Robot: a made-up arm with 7 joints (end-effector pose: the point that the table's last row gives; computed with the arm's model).
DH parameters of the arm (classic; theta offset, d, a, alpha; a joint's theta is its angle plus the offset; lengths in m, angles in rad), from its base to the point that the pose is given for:
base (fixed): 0 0 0 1.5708
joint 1: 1.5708 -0.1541 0 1.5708
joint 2: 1.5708 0 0 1.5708
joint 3: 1.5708 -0.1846 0 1.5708
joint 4: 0 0 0 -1.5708
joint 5: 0 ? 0 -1.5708
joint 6: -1.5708 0 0 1.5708
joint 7: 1.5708 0 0 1.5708
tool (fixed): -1.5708 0 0 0
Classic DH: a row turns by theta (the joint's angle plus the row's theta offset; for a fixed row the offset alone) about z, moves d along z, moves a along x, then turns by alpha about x.
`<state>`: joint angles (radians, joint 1 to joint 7).
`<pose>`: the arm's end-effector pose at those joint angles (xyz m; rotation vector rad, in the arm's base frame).
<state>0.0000 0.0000 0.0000 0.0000 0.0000 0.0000 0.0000</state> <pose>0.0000 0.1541 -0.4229 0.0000 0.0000 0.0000</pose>
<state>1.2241 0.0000 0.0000 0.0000 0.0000 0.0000 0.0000</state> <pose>0.3977 0.1541 -0.1437 0.0000 -1.2241 0.0000</pose>
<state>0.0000 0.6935 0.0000 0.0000 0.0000 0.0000 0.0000</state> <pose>0.0000 0.4244 -0.3252 0.6935 0.0000 0.0000</pose>
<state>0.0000 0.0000 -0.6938 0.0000 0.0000 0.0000 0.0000</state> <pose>0.0000 0.1541 -0.4229 0.0000 0.0000 -0.6938</pose>
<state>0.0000 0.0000 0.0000 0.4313 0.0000 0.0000 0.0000</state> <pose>0.0996 0.1541 -0.4011 0.0000 -0.4313 0.0000</pose>
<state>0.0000 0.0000 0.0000 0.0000 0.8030 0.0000 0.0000</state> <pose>0.0000 0.1541 -0.4229 0.0000 0.0000 0.8030</pose>
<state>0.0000 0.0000 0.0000 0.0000 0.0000 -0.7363 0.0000</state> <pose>0.0000 0.1541 -0.4229 0.0000 -0.7363 0.0000</pose>
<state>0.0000 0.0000 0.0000 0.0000 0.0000 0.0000 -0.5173</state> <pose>0.0000 0.1541 -0.4229 0.5173 0.0000 0.0000</pose>
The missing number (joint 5, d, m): -0.2383
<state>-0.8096 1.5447 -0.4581 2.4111 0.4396 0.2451 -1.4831</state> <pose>0.0473 0.1594 -0.1519 0.8193 -1.2401 -0.5378</pose>
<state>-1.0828 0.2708 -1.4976 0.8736 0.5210 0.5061 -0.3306</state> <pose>-0.3241 0.0688 -0.1872 -0.5307 0.9101 -0.9531</pose>
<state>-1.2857 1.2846 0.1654 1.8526 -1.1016 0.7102 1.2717</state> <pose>0.0661 0.2783 -0.2159 0.4152 0.9409 -1.5443</pose>
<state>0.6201 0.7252 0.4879 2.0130 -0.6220 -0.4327 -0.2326</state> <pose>0.1518 0.2845 0.1147 -1.8274 2.2426 0.4199</pose>
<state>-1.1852 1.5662 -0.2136 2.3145 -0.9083 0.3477 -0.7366</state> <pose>0.0299 0.1772 -0.1728 0.6067 -1.6487 -1.9067</pose>
